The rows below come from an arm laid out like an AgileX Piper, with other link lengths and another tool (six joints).
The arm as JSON. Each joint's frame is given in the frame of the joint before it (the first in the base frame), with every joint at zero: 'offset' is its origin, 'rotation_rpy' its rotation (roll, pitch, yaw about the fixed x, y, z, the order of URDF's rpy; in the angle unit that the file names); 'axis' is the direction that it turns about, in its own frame. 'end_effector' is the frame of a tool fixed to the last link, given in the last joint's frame.
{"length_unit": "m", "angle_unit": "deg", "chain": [
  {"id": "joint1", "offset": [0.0, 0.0, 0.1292], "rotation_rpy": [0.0, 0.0, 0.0], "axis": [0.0, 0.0, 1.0]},
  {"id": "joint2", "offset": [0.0, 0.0, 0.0], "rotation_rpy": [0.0, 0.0, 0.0], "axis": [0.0, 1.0, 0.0]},
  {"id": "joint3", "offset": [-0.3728, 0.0, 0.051], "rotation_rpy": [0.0, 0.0, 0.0], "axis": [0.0, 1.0, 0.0]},
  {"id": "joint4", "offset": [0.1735, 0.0, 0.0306], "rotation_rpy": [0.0, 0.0, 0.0], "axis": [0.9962, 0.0, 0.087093]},
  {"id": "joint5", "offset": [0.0, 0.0, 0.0], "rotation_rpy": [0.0, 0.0, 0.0], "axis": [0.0, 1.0, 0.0]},
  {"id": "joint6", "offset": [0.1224, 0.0, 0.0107], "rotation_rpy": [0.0, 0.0, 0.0], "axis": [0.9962, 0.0, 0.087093]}
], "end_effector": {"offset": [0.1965, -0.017, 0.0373], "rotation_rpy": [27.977, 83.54, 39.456]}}
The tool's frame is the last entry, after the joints.
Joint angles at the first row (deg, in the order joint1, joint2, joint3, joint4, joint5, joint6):
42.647, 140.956, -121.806, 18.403, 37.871, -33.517
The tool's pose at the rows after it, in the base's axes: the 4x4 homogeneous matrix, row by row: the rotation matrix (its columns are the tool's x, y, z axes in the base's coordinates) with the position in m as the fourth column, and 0 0 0 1 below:
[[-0.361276 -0.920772 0.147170 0.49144], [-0.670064 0.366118 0.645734 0.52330], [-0.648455 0.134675 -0.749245 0.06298], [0 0 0 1]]
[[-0.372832 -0.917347 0.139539 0.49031], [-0.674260 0.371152 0.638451 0.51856], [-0.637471 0.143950 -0.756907 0.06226], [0 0 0 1]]
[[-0.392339 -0.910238 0.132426 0.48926], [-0.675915 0.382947 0.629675 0.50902], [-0.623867 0.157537 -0.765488 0.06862], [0 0 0 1]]
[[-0.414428 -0.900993 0.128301 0.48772], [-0.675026 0.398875 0.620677 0.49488], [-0.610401 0.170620 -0.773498 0.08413], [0 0 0 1]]
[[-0.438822 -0.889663 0.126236 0.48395], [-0.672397 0.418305 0.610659 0.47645], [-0.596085 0.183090 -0.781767 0.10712], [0 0 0 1]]
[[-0.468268 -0.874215 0.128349 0.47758], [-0.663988 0.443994 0.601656 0.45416], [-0.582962 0.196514 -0.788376 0.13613], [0 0 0 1]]
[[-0.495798 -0.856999 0.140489 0.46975], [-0.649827 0.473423 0.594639 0.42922], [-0.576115 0.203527 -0.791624 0.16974], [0 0 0 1]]
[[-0.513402 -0.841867 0.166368 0.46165], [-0.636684 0.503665 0.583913 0.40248], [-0.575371 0.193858 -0.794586 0.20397], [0 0 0 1]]
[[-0.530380 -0.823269 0.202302 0.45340], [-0.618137 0.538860 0.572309 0.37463], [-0.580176 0.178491 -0.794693 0.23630], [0 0 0 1]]
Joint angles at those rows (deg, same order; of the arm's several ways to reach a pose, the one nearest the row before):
42.569, 141.267, -121.891, 18.374, 37.943, -33.487
42.286, 141.049, -122.136, 18.066, 39.284, -32.919
41.675, 139.999, -122.572, 17.474, 41.819, -31.724
40.789, 137.922, -123.085, 16.663, 45.384, -30.184
39.754, 134.914, -123.605, 15.686, 49.868, -28.336
38.611, 131.123, -124.081, 14.695, 54.921, -26.067
37.440, 126.764, -124.453, 13.608, 59.869, -23.686
36.455, 122.186, -124.565, 11.942, 64.147, -21.535
35.562, 117.562, -124.144, 10.065, 67.492, -19.348

